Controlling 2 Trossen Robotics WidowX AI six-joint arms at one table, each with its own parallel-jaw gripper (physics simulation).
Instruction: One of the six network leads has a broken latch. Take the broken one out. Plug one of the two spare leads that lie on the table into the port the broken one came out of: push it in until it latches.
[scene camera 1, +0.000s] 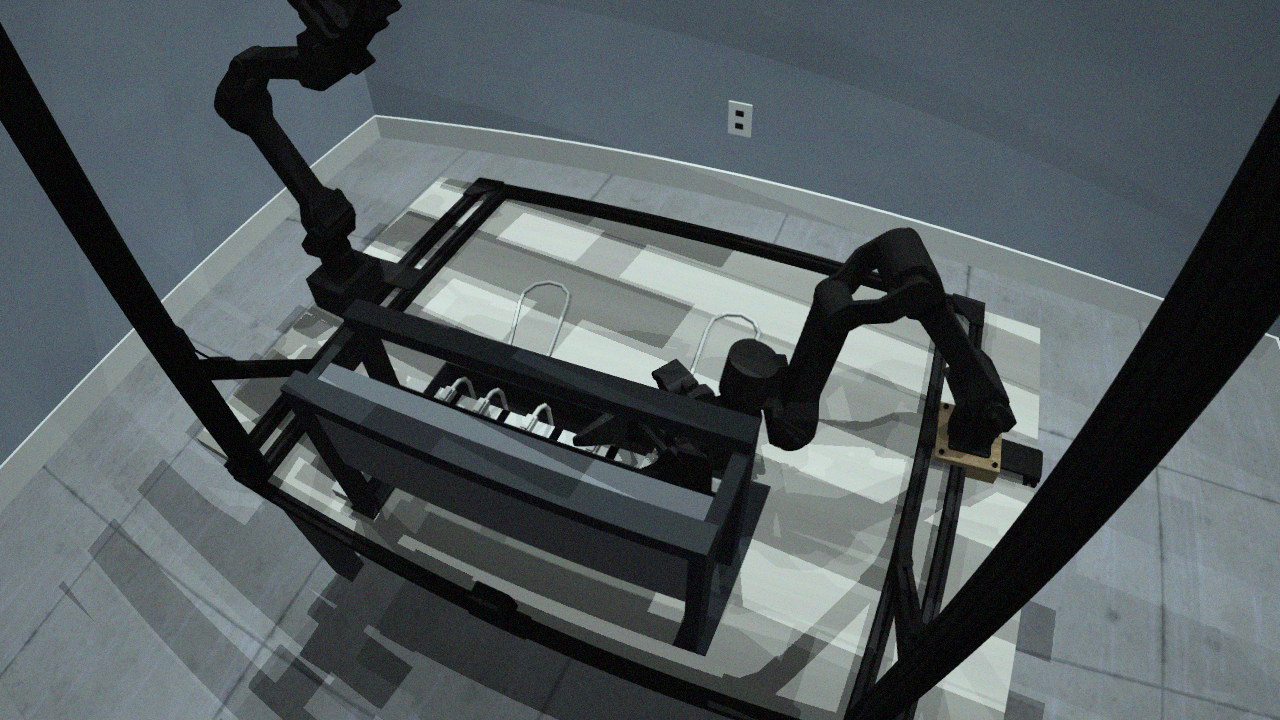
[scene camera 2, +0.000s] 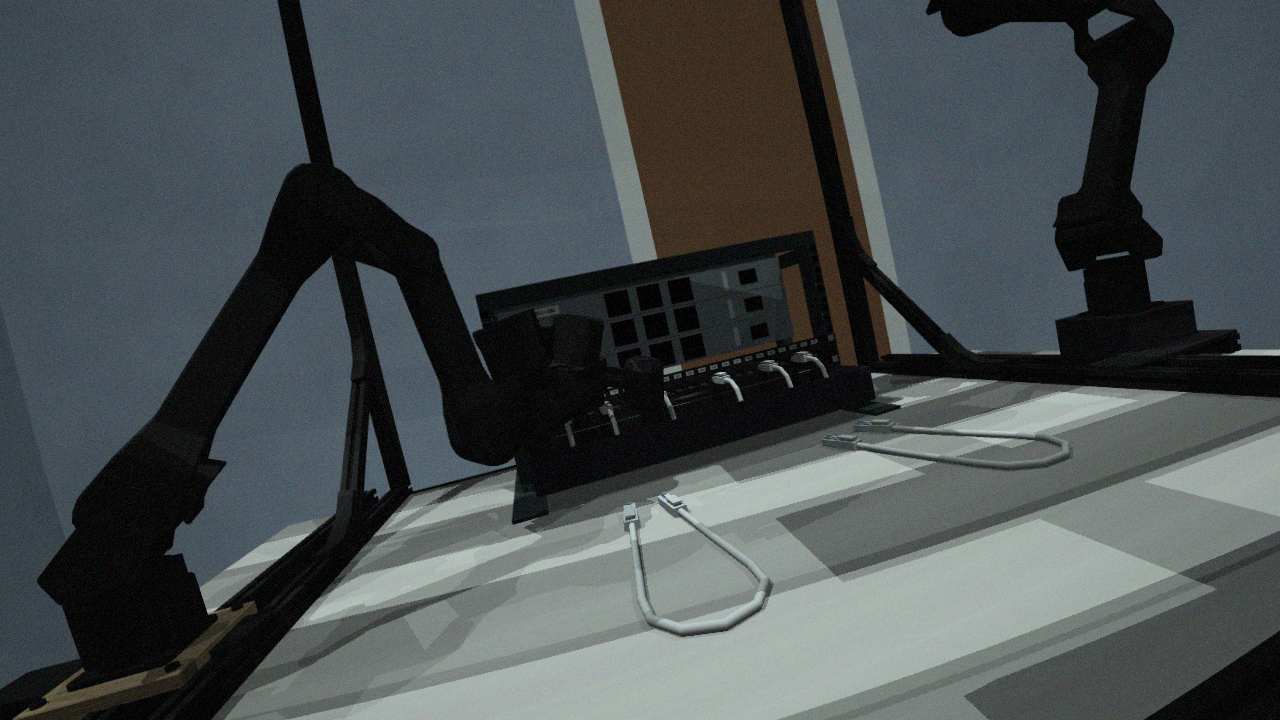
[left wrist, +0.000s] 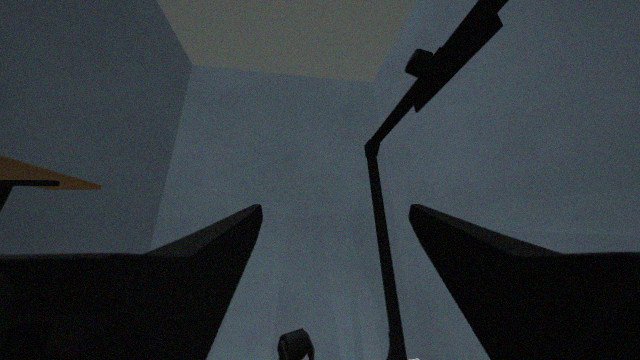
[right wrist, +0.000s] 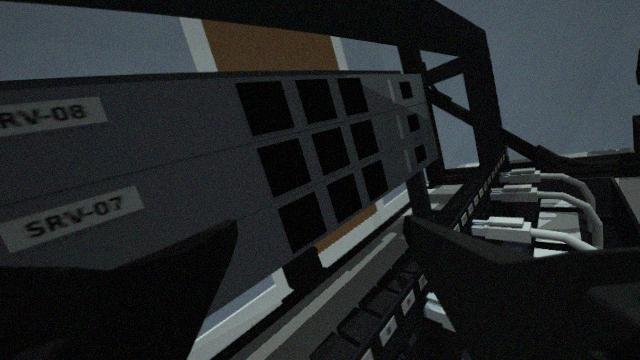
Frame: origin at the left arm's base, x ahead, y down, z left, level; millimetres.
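Seen in the pictures: left gripper, between the fingertips: (left wrist: 335, 211); right gripper, between the fingertips: (scene camera 2: 622, 357) (right wrist: 321, 225); left arm's base, origin of its link: (scene camera 1: 341, 268) (scene camera 2: 1120, 310); right arm's base, origin of its link: (scene camera 1: 970, 435) (scene camera 2: 149, 652).
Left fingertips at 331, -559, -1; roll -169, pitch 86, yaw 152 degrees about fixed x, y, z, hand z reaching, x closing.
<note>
Offsets run from my left fingertips to a thing's top centre, as dx, dy, dz. "pt": to the spot under its first point.
Network leads with white plugs sit in a row in the dark rack; three plugs @(pt +50, +536, -145) (right wrist: 520, 176) @(pt +103, +536, -139) (right wrist: 515, 193) @(pt +174, +535, -130) (right wrist: 505, 229) show at the right in the right wrist view. Which latch is broken cannot be told. One spare lead @(pt +289, +623, +237) (scene camera 1: 733, 315) (scene camera 2: 684, 628) lies looped on the table in front of the rack; the other spare lead (scene camera 1: 541, 284) (scene camera 2: 984, 463) lies nearer the left arm. My right gripper (right wrist: 321, 225) is open and empty at the rack's port strip @(pt +277, +523, -142) (right wrist: 407, 302); a finger hides part of the strip. My left gripper (left wrist: 335, 211) is open and empty, raised high.
The rack @(+217, +364, -176) (scene camera 1: 537, 367) (scene camera 2: 644, 265) spans the table with beams above the plugs. A grey panel labelled SRV-07 and SRV-08 (right wrist: 200, 105) stands behind the port strip. Black posts (scene camera 1: 98, 214) rise beside the table. The left arm (scene camera 1: 286, 156) stands upright at the left in scene camera 1.
</note>
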